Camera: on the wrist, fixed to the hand. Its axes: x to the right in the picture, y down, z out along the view.
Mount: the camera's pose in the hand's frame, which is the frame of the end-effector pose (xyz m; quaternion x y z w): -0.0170 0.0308 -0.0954 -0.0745 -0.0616 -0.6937 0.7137
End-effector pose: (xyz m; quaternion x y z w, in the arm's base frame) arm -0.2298 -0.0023 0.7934 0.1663 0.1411 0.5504 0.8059
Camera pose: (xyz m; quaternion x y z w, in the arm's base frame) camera -0.3009 0.0030 0.7209 -0.0053 0.1254 -0.1660 0.9781
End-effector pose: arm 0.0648 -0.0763 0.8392 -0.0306 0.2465 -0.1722 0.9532
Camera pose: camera 0.0147 -0.0390 0.7590 -0.2745 0.1088 -0.7639 0.5738
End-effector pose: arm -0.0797 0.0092 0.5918 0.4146 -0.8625 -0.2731 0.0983
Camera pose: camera -0.0515 0.0007 0.6891 -0.8701 0.3137 0.3529 0.1415
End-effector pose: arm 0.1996 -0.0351 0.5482 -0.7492 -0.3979 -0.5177 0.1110
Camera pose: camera 0.1534 -0.1187 0.5830 0.2989 0.7720 0.4300 0.3603
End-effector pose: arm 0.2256 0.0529 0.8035 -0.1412 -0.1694 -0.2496 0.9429
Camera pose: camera 0.2514 0.0524 0.7052 -0.0689 -0.2583 -0.8362 0.4789
